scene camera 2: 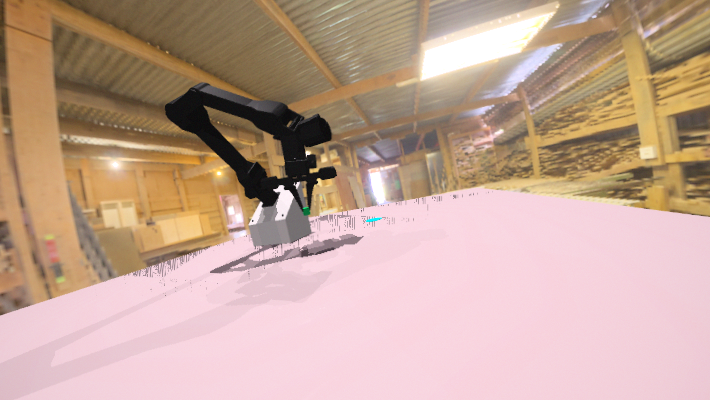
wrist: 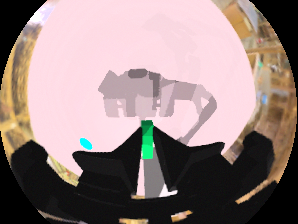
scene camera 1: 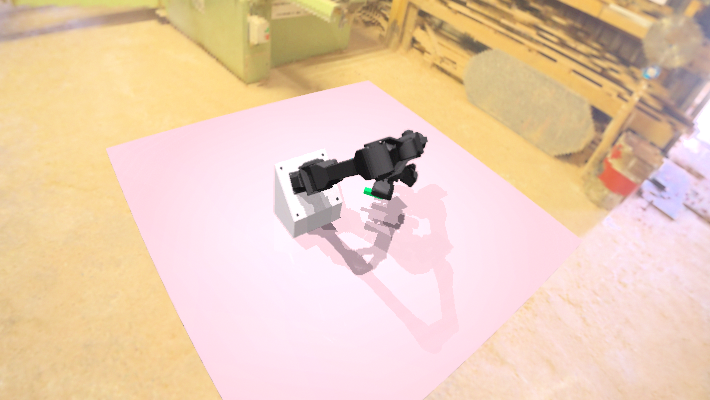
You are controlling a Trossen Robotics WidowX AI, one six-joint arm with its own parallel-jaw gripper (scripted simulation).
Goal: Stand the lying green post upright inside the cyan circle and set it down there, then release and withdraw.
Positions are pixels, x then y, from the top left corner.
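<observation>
Gripper visible: scene camera 2, the wrist view, scene camera 1 [381, 195]. Same spot on the gripper [scene camera 2: 288, 183] and [wrist: 216, 168].
</observation>
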